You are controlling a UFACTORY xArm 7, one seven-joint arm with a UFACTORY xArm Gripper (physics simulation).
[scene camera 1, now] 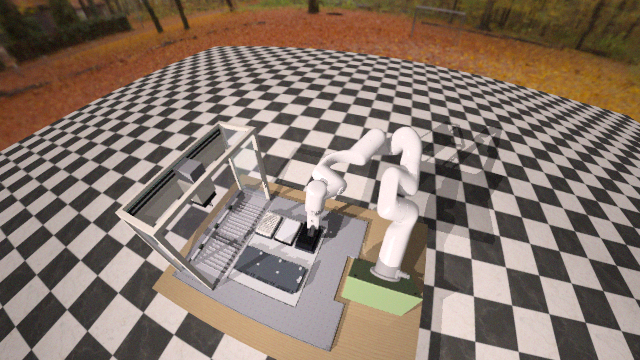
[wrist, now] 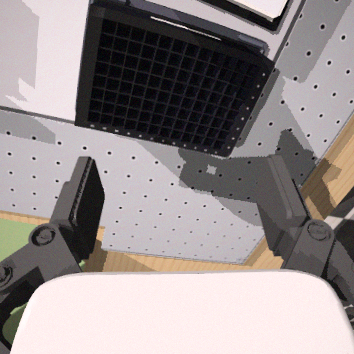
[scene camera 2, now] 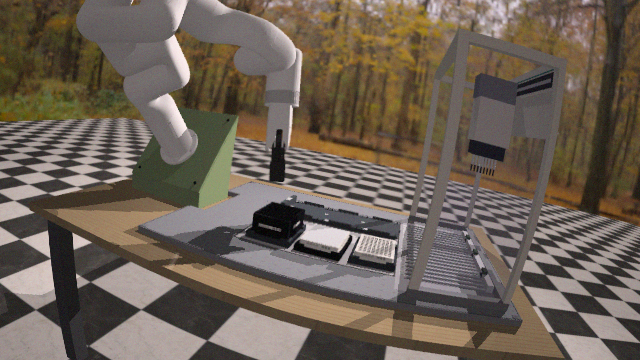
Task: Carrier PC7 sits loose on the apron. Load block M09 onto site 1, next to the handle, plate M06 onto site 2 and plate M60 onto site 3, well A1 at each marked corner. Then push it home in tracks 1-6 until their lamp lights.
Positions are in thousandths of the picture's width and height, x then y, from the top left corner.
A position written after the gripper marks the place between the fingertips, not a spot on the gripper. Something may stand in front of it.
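A tall frame (scene camera 2: 715,149) is visible; scene camera 1 also shows the frame (scene camera 1: 243,646). A dark carrier (scene camera 2: 545,612) is present as well, and scene camera 1 shows the carrier (scene camera 1: 445,765), while in the wrist view the carrier is out of frame. The gripper (scene camera 2: 434,499), visible in the wrist view too as the gripper (wrist: 507,493), is open and holds nothing.
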